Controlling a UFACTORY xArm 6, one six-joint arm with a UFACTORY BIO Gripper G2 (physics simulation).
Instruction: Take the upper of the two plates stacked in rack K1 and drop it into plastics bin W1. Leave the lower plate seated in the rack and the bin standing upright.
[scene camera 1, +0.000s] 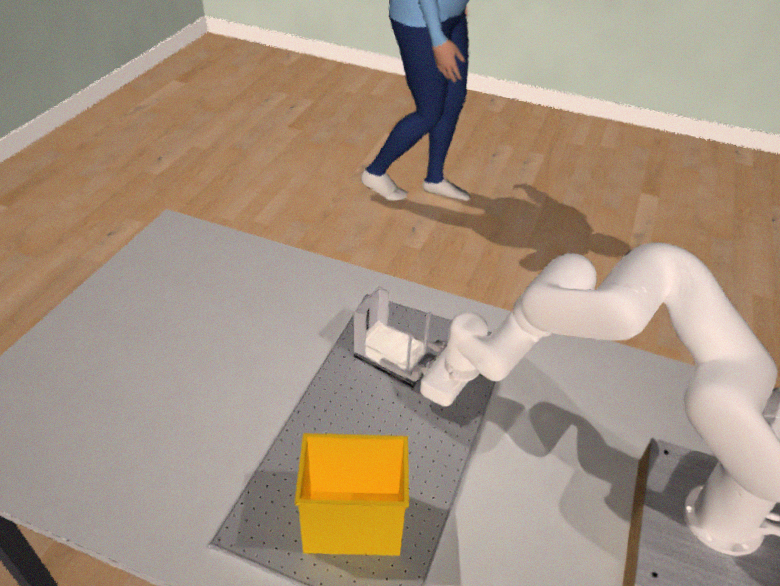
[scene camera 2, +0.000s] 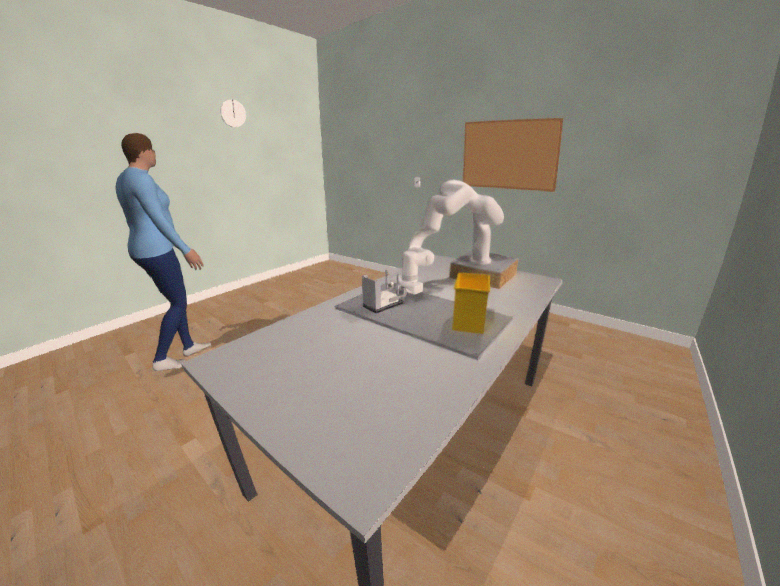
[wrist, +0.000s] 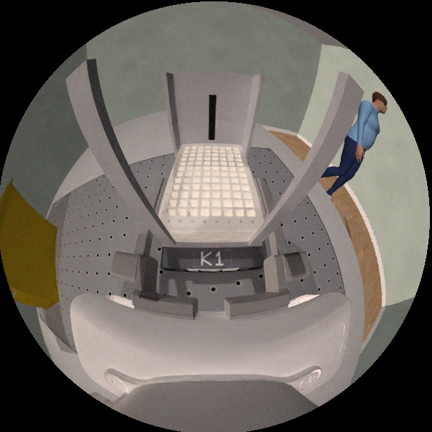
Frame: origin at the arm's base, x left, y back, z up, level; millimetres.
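Seen in the pictures: hand, tool point: (scene camera 1: 401, 351) (scene camera 2: 386, 296); arm's base, link origin: (scene camera 1: 722, 519) (scene camera 2: 480, 260).
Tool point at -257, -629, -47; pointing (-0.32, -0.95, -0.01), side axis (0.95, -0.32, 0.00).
Observation:
Pixels of each thing's middle, then the offset from my tool point to it, as dx, dy, dz. Level surfaces: height alone.
- Rack K1, body centre: (scene camera 1: 395, 336) (scene camera 2: 382, 290) -7, -17, +36
- pale upper plate, body centre: (scene camera 1: 390, 345) (scene camera 2: 381, 297) -9, -27, +3
- Yellow bin W1, body centre: (scene camera 1: 353, 496) (scene camera 2: 471, 302) +395, +7, +52
- perforated board, surface height: dz -37
- grey table, surface height: dz -50
Rack K1 (scene camera 1: 381, 305) (scene camera 2: 372, 293) (wrist: 232, 105) stands on the perforated board, with a tall slotted end wall and upright posts. The pale upper plate (scene camera 1: 394, 343) (wrist: 212, 185), with a grid of square wells, lies level between the posts. The lower plate (wrist: 212, 236) is beneath it, with part of its front side showing. My gripper (scene camera 1: 418, 353) (wrist: 213, 197) reaches in from the K1 label end. Its fingers are shut on the upper plate's two long sides; their exact contact height is hard to see. Yellow bin W1 (scene camera 1: 353, 529) (scene camera 2: 470, 310) (wrist: 30, 255) stands upright.
The perforated board (scene camera 1: 353, 409) (scene camera 2: 409, 321) lies on the grey table (scene camera 1: 157, 378) (scene camera 2: 353, 390). Two front posts of the rack rise close ahead of the gripper. A person (scene camera 1: 428, 81) (scene camera 2: 151, 214) (wrist: 367, 125) is on the floor beyond the table.

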